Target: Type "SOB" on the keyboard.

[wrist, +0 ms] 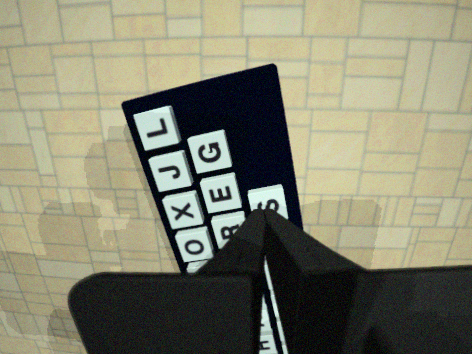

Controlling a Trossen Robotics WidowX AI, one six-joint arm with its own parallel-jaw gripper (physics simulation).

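Places are measured from the arm's base along level axes (x ahead, y left, z up), in metres.
Where they show: gripper, fingertip midpoint: (262, 218).
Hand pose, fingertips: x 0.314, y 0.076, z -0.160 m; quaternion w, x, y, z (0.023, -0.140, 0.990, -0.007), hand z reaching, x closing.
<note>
Each offset is from my fingertips to the top centre of the thing. Level surfaces: height alone.
A dark blue keyboard @[0.008 m down, 0.005 m back, 0.048 m left] (240, 105) with white letter keys lies tilted on the surface, its letters turned sideways. The S key @[0.008 m down, 0.002 m back, 0.002 m right] (267, 196) is at the right, and my gripper (262, 218) is shut and empty, its joined tips overlapping the lower part of that key in the view. Whether the tips touch the key I cannot tell. The O key @[0.008 m down, 0.027 m ahead, 0.030 m left] (194, 245) is in the left row, left of the gripper. The B key cannot be made out; the gripper's fingers hide much of the keyboard's lower part.
The L key @[0.008 m down, 0.056 m ahead, 0.025 m right] (156, 128), J key @[0.008 m down, 0.046 m ahead, 0.006 m right] (170, 171) and X key @[0.008 m down, 0.037 m ahead, 0.012 m left] (183, 210) are in the left row above O. The G key @[0.008 m down, 0.030 m ahead, 0.021 m right] (209, 151), E key @[0.008 m down, 0.021 m ahead, 0.002 m right] (221, 194) and R key @[0.008 m down, 0.011 m ahead, 0.016 m left] (229, 231) form the middle row. Beige tiles @[0.026 m down] (380, 160) surround the keyboard, with shadows on both sides.
</note>
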